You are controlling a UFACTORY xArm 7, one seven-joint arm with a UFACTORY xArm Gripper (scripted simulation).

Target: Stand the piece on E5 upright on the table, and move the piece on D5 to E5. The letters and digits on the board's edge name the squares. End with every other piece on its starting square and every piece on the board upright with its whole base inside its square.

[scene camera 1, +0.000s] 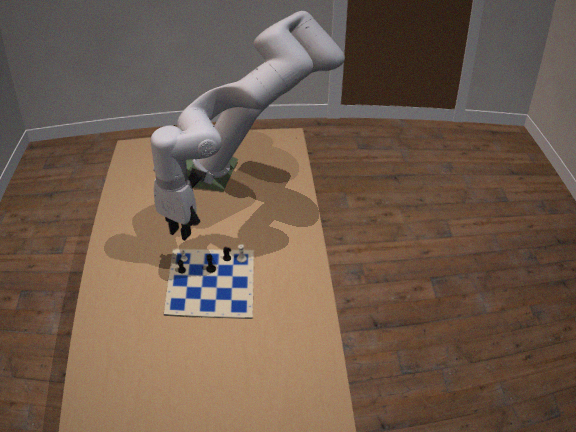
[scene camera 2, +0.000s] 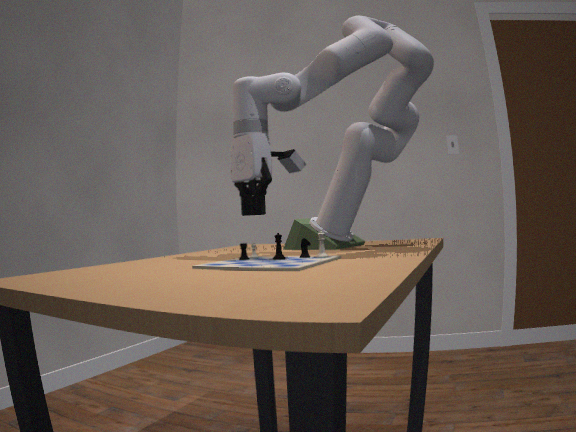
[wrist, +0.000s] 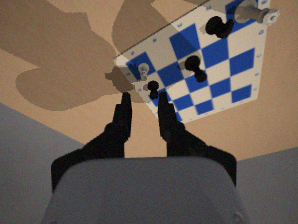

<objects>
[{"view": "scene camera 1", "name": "gripper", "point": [180, 234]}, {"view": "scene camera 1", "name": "chessboard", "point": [228, 292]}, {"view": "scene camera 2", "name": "gripper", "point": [253, 215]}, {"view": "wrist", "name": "gripper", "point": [144, 101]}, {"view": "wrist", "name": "chessboard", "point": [233, 65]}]
</objects>
